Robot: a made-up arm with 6 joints. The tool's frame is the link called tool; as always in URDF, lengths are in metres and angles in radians.
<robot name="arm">
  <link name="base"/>
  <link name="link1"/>
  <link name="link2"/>
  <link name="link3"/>
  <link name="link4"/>
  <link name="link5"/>
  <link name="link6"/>
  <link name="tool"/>
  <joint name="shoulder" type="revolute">
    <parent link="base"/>
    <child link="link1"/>
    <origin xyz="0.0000 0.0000 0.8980" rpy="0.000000 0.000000 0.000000"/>
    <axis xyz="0 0 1"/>
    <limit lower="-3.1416" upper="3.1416"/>
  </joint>
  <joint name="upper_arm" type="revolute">
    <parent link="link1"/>
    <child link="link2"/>
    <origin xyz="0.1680 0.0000 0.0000" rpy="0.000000 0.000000 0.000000"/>
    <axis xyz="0 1 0"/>
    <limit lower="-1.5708" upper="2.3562"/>
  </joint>
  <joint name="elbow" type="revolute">
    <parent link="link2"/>
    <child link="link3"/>
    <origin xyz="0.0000 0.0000 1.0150" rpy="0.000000 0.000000 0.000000"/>
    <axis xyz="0 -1 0"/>
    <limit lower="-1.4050" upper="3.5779"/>
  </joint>
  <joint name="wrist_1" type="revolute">
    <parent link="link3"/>
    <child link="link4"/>
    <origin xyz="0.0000 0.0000 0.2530" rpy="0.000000 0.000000 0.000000"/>
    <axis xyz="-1 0 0"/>
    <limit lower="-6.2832" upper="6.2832"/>
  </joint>
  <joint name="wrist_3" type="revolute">
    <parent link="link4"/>
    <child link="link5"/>
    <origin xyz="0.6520 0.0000 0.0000" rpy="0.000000 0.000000 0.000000"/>
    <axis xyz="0 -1 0"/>
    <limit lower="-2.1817" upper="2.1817"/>
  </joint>
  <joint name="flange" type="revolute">
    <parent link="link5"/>
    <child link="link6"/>
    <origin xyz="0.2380 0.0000 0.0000" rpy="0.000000 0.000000 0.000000"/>
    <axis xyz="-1 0 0"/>
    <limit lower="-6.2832" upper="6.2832"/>
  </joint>
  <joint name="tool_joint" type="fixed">
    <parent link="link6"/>
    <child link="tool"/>
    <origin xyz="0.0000 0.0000 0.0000" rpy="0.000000 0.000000 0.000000"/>
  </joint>
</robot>
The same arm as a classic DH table. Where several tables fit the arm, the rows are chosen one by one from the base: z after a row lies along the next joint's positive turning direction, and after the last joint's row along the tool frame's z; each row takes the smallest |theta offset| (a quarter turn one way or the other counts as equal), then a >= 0, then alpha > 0; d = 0 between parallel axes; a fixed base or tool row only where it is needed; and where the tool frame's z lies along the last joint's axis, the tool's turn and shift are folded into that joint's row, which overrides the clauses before.
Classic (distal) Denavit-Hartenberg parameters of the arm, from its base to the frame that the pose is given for. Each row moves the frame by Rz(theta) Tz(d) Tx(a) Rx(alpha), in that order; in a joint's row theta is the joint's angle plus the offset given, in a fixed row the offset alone. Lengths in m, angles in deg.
shoulder: d 0.8980  theta_offset 0.00  a 0.1680  alpha -90.00
upper_arm: d 0.0000  theta_offset -90.00  a 1.0150  alpha 180.00
elbow: d 0.0000  theta_offset 0.00  a 0.2530  alpha -90.00
wrist_1: d -0.6520  theta_offset 0.00  a 0.0000  alpha 90.00
wrist_3: d 0.0000  theta_offset 0.00  a 0.0000  alpha -90.00
flange: d -0.2380  theta_offset 90.00  a 0.0000  alpha 90.00
tool (fixed): d 0.0000  theta_offset -90.00  a 0.0000  alpha 0.00
Joint limits (deg, base to tool): -180.00..180.00 -90.00..135.00 -80.50..205.00 -360.00..360.00 -125.00..125.00 -360.00..360.00

